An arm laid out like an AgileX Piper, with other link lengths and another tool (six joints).
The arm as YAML. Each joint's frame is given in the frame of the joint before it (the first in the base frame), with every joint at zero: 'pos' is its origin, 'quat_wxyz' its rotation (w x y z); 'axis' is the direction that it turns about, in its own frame. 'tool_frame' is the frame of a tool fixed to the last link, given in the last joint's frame.
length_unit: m
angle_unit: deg
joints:
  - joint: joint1
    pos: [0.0, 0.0, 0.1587]
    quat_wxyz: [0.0, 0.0, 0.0, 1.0]
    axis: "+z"
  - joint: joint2
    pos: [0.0, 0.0, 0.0]
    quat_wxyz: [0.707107, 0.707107, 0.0, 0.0]
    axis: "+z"
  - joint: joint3
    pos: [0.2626, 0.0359, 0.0]
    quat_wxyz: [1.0, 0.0, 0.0, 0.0]
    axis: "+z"
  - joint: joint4
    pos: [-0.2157, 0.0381, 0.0]
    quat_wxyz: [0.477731, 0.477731, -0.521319, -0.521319]
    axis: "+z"
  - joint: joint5
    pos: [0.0, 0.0, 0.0]
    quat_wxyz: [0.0, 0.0, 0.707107, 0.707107]
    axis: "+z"
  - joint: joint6
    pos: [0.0, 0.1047, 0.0]
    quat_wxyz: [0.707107, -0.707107, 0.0, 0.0]
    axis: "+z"
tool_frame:
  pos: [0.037, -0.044, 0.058]
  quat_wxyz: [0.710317, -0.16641, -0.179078, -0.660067]
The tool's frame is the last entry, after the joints.
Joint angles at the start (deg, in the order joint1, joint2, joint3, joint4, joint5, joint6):
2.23 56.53 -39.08 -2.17 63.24 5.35
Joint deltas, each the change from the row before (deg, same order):
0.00 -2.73 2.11 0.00 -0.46 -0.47
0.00 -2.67 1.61 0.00 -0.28 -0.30
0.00 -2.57 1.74 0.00 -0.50 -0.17
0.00 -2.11 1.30 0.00 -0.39 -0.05
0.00 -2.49 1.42 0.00 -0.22 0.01
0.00 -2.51 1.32 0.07 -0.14 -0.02
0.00 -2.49 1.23 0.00 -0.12 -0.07
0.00 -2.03 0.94 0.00 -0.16 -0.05
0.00 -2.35 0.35 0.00 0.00 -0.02
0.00 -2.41 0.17 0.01 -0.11 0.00
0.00 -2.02 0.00 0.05 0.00 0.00
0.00 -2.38 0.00 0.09 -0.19 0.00
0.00 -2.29 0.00 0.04 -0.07 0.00
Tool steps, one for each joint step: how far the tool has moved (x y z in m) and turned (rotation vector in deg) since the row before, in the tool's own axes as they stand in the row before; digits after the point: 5 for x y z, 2 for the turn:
-0.00093 -0.00867 0.00026 -1.15 0.16 0.11
-0.00150 -0.00682 -0.00110 -1.29 0.19 0.40
-0.00101 -0.00655 -0.00026 -1.23 0.19 0.50
-0.00097 -0.00474 -0.00054 -1.06 0.16 0.54
-0.00125 -0.00564 -0.00068 -1.10 0.17 0.65
-0.00119 -0.00537 -0.00098 -1.13 0.24 0.67
-0.00127 -0.00500 -0.00098 -1.22 0.18 0.62
-0.00105 -0.00356 -0.00098 -1.10 0.16 0.57
-0.00238 -0.00138 -0.00377 -1.72 0.26 0.98
-0.00272 -0.00027 -0.00468 -2.01 0.31 1.17
-0.00244 0.00016 -0.00447 -1.72 0.30 1.02
-0.00284 0.00069 -0.00549 -2.18 0.41 1.30
-0.00280 0.00037 -0.00513 -2.01 0.34 1.18

